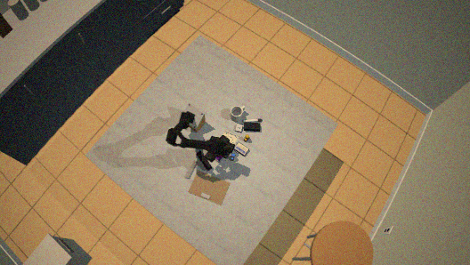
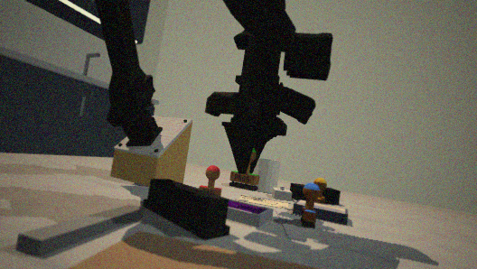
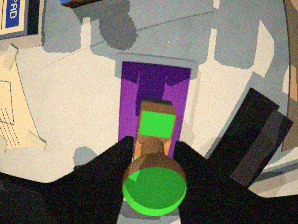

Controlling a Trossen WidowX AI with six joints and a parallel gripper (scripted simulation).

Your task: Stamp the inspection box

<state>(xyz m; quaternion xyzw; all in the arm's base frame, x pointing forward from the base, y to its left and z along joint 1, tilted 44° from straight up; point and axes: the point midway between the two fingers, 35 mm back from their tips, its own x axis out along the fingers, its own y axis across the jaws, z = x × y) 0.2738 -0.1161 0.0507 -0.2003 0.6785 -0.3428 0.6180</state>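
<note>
The purple ink pad is 6 cm below my gripper tip. From my gripper tip the other things lie so: red stamp 8 cm behind, 7 cm to the left, 4 cm below; then green-knobbed stamp right at my gripper tip; then black block 6 cm behind, 7 cm to the right, 5 cm below.
</note>
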